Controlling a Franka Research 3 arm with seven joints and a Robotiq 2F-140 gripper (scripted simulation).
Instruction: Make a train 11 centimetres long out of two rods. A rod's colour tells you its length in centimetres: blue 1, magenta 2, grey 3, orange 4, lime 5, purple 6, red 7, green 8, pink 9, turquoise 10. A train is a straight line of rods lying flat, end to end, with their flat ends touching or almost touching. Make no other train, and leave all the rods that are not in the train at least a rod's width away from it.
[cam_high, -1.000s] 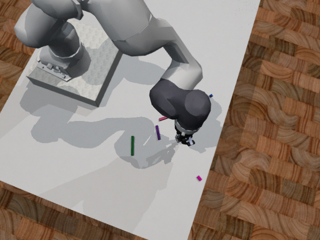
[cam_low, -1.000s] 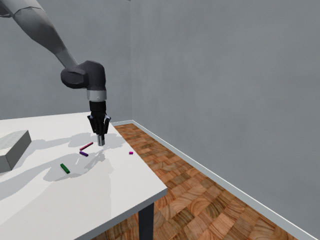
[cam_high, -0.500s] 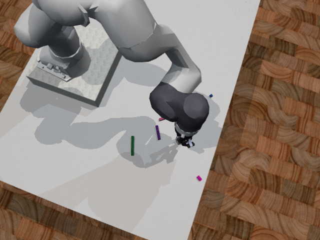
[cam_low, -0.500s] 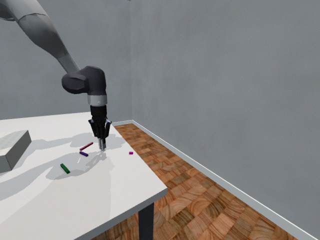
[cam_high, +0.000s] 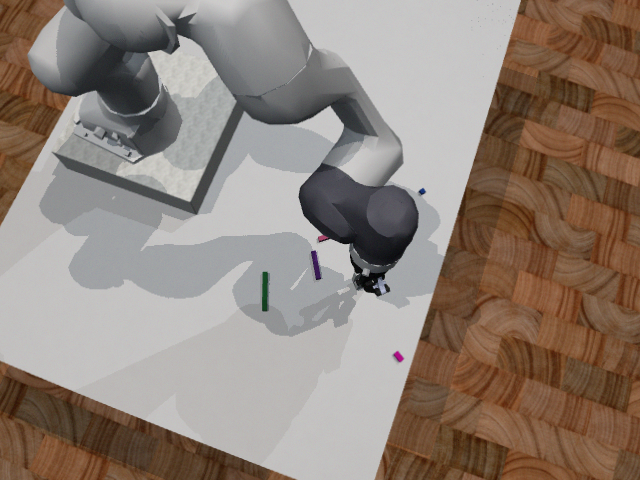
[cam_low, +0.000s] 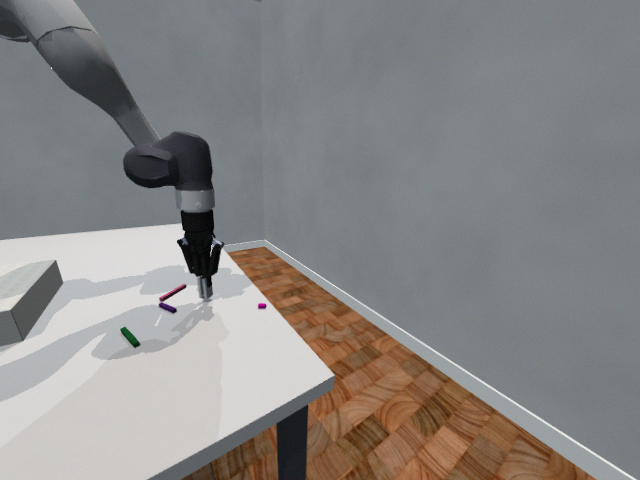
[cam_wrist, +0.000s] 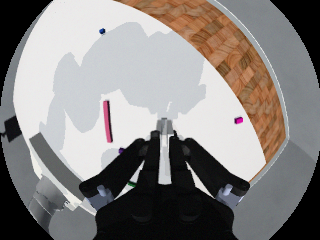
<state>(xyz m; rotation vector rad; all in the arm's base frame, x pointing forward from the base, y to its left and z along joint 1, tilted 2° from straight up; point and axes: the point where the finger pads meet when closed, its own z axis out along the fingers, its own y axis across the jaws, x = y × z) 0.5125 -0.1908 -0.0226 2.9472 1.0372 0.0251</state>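
Right now my hand is 30 mm above the grey rod. Also, from my hand: magenta rod (120 mm to the right, 110 mm ahead, 40 mm below); then pink rod (90 mm to the left, 70 mm behind, 40 mm below); then purple rod (100 mm behind, 40 mm below, 10 mm to the left).
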